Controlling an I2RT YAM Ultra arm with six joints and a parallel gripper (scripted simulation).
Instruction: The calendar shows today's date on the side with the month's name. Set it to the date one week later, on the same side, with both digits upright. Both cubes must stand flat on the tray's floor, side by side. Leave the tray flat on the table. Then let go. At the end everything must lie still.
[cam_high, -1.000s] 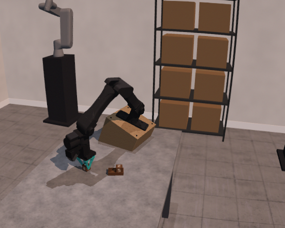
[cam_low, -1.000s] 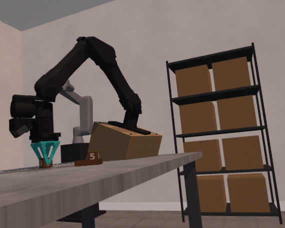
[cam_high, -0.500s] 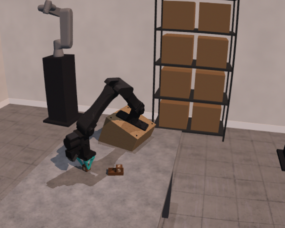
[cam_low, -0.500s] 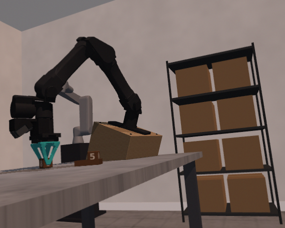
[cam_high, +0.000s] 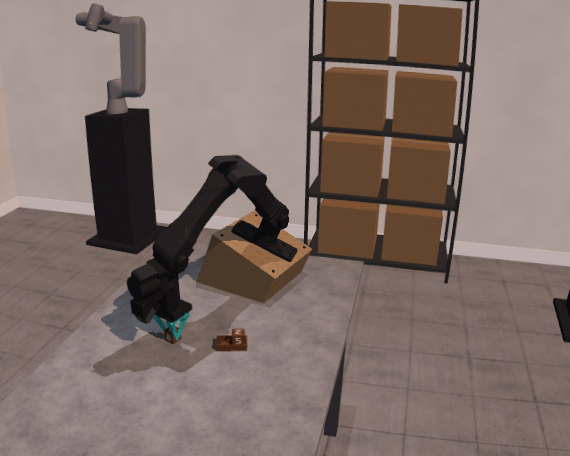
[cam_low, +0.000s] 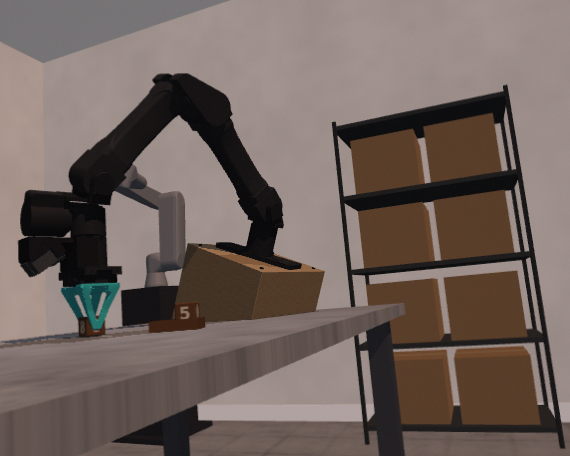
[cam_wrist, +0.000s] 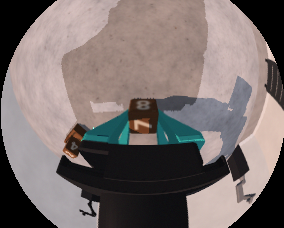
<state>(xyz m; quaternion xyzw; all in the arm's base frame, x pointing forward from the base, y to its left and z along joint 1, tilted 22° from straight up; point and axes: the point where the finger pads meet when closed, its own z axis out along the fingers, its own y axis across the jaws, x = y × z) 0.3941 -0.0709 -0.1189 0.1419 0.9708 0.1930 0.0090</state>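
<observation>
Now: the brown cube right at my hand. From my hand the other things lie so: brown calendar tray 30 mm behind, 150 mm to the left, 10 mm below.
</observation>
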